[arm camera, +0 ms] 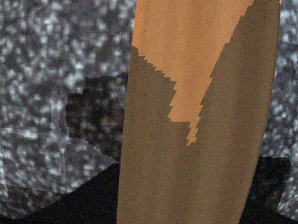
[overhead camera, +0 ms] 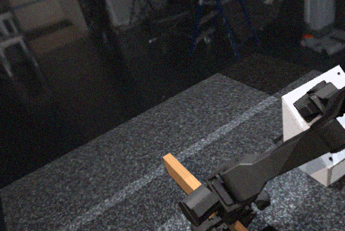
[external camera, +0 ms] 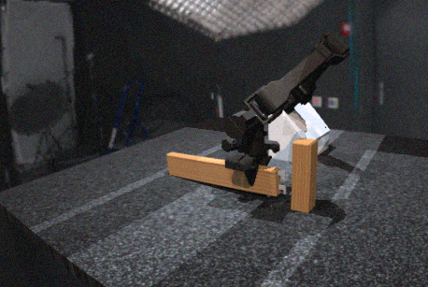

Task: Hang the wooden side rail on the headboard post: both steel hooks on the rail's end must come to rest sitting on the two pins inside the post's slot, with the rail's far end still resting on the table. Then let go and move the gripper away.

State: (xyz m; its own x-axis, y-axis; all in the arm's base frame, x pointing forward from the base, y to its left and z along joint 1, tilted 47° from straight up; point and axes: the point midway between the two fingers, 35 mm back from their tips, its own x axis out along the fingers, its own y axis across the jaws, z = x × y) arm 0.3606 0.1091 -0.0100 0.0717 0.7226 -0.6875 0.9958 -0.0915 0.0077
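The wooden headboard post is 150 mm to the left of my gripper tip and 40 mm above it.
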